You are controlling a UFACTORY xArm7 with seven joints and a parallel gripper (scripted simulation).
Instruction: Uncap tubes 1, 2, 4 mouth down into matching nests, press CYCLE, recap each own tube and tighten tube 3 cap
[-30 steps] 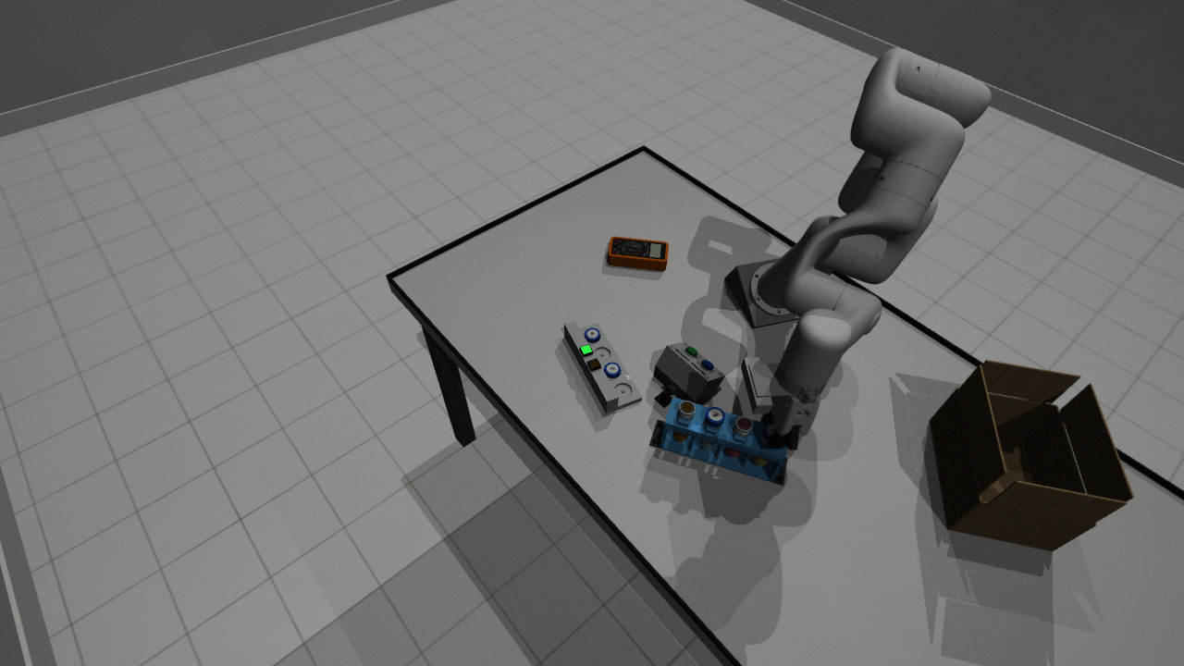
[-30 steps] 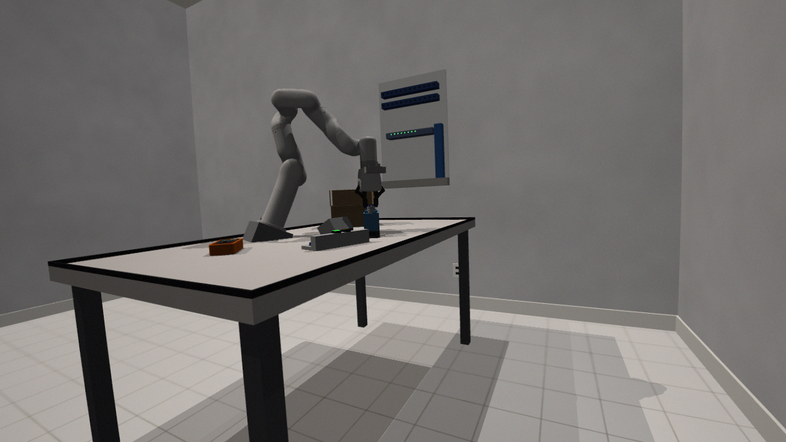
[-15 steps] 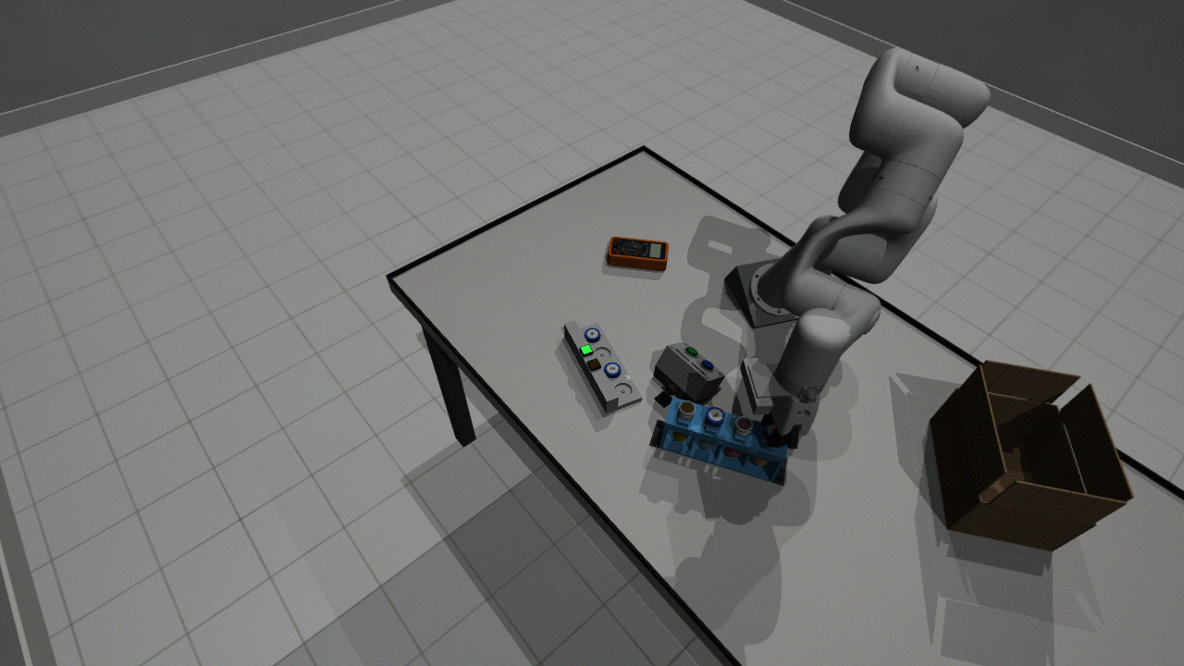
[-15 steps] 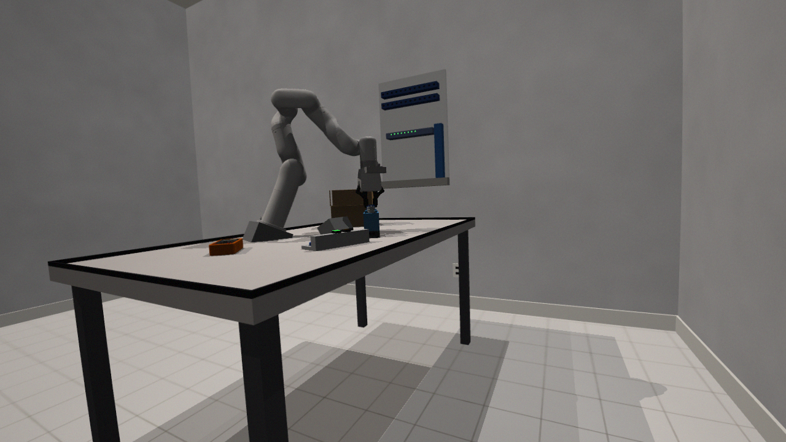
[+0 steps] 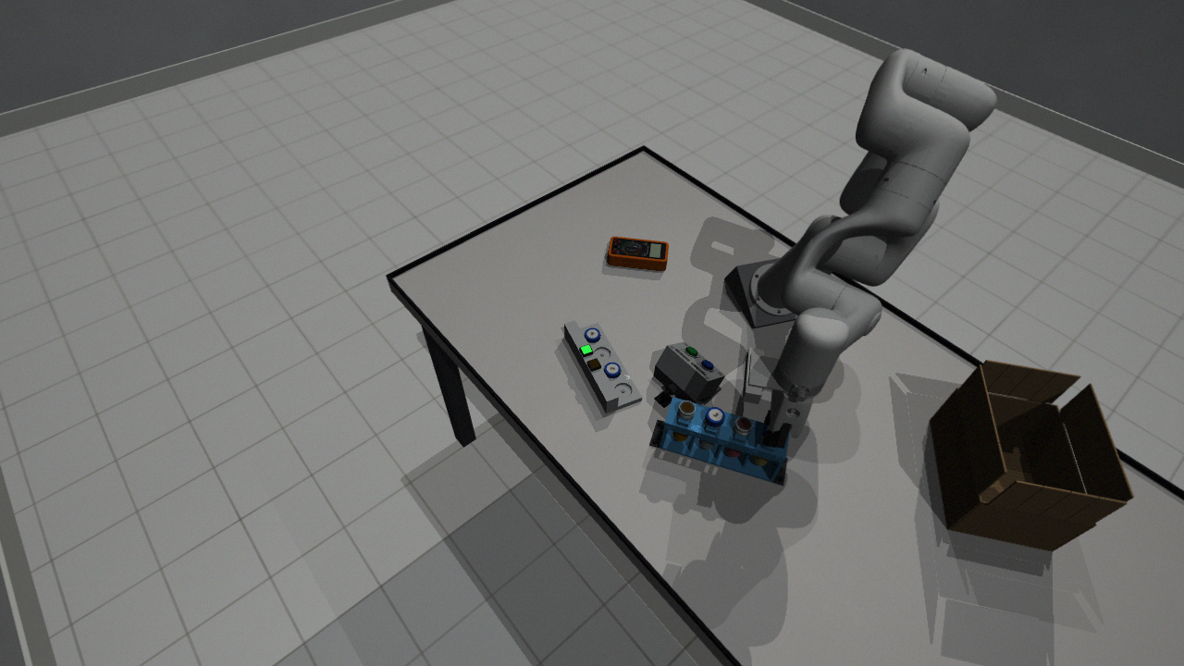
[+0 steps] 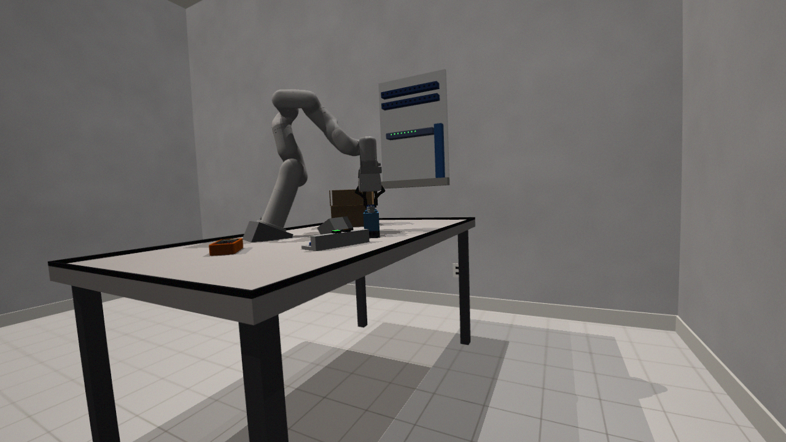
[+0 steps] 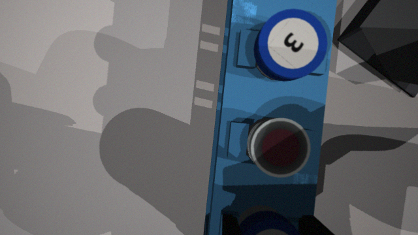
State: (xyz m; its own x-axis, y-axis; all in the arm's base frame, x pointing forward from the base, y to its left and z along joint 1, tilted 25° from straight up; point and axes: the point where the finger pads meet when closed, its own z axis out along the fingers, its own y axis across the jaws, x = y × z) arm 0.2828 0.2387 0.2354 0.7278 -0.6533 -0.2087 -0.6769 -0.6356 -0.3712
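Right now the cap 1 is 1 cm below my hand. Round my hand: cap 3 (8 cm to the right, 7 cm ahead, 2 cm below); then blue key (20 cm to the right, 6 cm below, 2 cm behind); then key housing (22 cm to the right, 8 cm below, 1 cm ahead).
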